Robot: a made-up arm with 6 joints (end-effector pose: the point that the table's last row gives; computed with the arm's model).
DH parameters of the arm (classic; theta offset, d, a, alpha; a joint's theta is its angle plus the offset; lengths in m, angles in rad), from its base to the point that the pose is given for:
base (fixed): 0 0.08 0 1.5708
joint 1: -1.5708 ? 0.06 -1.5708
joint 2: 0 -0.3 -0.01 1.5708
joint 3: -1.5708 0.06 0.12 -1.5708
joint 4: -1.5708 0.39 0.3 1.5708
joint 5: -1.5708 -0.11 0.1 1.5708
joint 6: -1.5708 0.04 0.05 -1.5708
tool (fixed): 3.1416 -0.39 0 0
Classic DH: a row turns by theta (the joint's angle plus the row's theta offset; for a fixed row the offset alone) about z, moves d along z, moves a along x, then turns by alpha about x.
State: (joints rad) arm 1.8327 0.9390 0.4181 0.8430 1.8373 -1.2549
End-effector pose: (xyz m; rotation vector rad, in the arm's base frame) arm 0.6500 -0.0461 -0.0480 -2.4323 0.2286 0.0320
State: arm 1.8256 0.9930 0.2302 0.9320 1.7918 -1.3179
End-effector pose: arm 0.6922 -0.0166 -0.1502 -2.5558 0.2871 0.3717
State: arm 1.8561 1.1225 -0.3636 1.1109 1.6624 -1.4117
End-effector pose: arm 0.7101 -0.0755 -0.4105 -2.8327 0.7583 1.0957
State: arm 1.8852 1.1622 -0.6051 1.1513 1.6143 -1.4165
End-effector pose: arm 0.6968 -0.1487 -0.4585 2.5620 -0.9271 -1.0954
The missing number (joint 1, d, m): 0.09
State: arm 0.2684 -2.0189 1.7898 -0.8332 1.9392 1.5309
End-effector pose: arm -0.0456 0.1965 0.6990 -1.8544 2.1472 0.2297
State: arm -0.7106 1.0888 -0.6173 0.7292 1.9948 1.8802
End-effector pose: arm -1.0494 -0.2723 0.7820 -2.9450 -0.4765 -0.3956
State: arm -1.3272 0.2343 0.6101 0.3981 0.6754 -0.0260
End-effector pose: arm -0.7314 -0.0205 0.1041 0.6052 0.4882 -0.8096
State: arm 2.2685 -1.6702 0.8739 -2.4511 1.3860 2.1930
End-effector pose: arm 0.0183 0.1806 0.4925 0.3394 2.2422 -1.2227
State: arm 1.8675 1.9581 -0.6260 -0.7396 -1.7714 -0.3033
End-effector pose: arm 0.4561 0.5113 -0.1131 0.0423 -2.9503 0.7973
